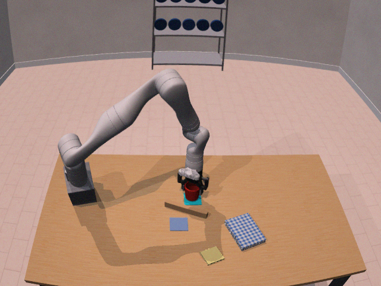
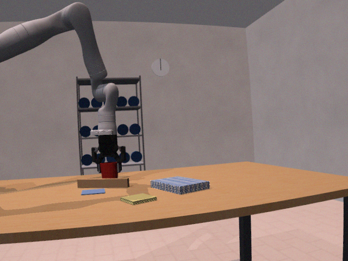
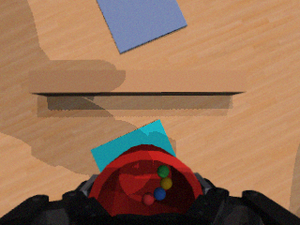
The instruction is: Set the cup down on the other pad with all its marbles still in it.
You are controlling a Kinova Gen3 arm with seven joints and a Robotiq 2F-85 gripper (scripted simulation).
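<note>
Now: the cyan pad 6 cm below my hand. Round my hand: wooden rail 2 cm behind, 9 cm to the right, 5 cm below; then blue checked block 25 cm ahead, 20 cm to the right, 4 cm below; then red cup 2 cm below.
</note>
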